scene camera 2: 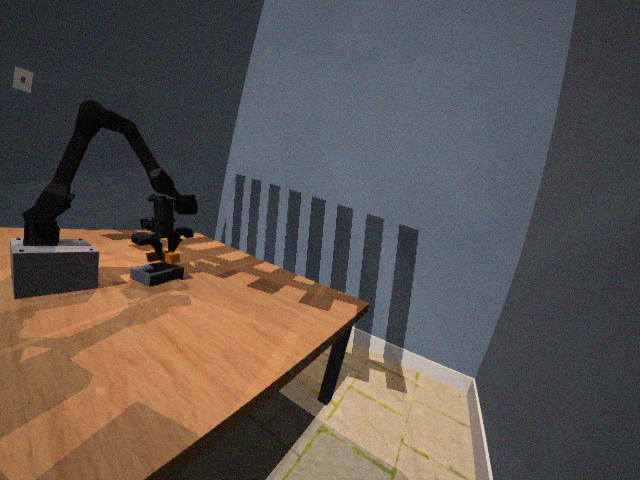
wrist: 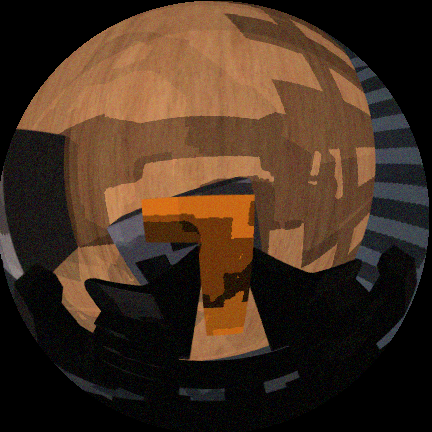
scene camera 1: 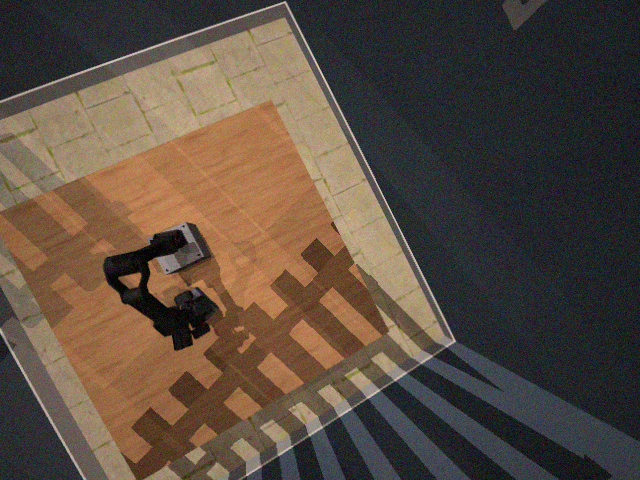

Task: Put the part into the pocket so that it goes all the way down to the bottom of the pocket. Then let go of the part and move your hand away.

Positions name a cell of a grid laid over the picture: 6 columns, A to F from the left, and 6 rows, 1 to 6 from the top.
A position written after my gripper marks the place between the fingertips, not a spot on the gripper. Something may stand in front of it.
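There is a pocket block (wrist: C4) in the scene. There is also an orange part (wrist: D4), and scene camera 1 does not show the orange part, hidden by my gripper. My gripper (scene camera 2: B4) carries the orange part, clear of everything else. I find my gripper (scene camera 1: B4) there as well, and again my gripper (wrist: D4).
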